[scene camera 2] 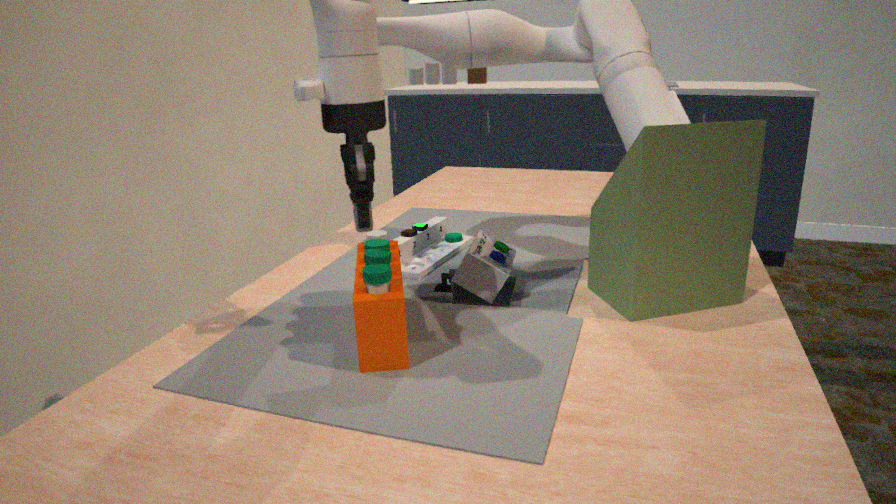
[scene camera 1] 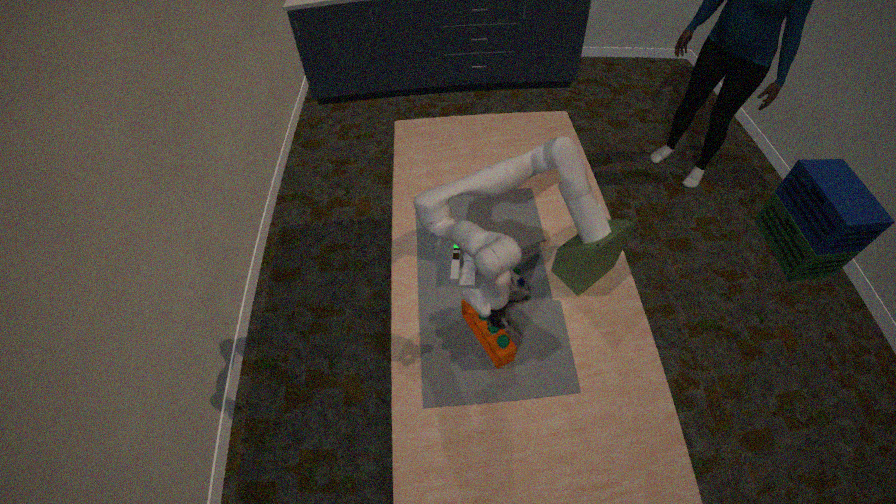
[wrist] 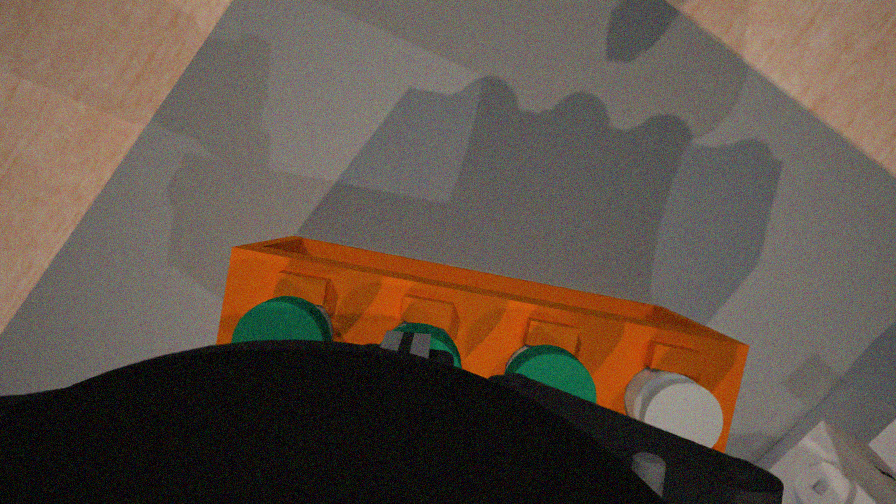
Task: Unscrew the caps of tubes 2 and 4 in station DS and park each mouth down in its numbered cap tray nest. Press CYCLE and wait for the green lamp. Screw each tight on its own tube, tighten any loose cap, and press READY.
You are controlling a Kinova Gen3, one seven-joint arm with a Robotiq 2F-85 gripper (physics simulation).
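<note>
The orange tube rack [scene camera 2: 379, 307] stands on the grey mat. In the wrist view it holds three tubes with green caps [wrist: 281, 319] and one uncapped white tube [wrist: 679, 410] at the right end, nearest the white cap tray [scene camera 2: 429, 247]. One green cap [scene camera 2: 453, 236] sits on the tray. A green lamp [scene camera 2: 418, 225] is lit by the tray. My gripper [scene camera 2: 362, 216] hangs above the rack's far end, fingers together and empty, clear of the caps. In the wrist view its fingertips [wrist: 413, 343] overlap the second cap from the left.
A tilted grey button box [scene camera 2: 485, 269] with a green and a blue button lies right of the tray. The arm's green base block [scene camera 2: 673, 219] stands at the right. A person [scene camera 1: 729, 81] stands beyond the table. Blue and green crates [scene camera 1: 820, 216] sit on the floor.
</note>
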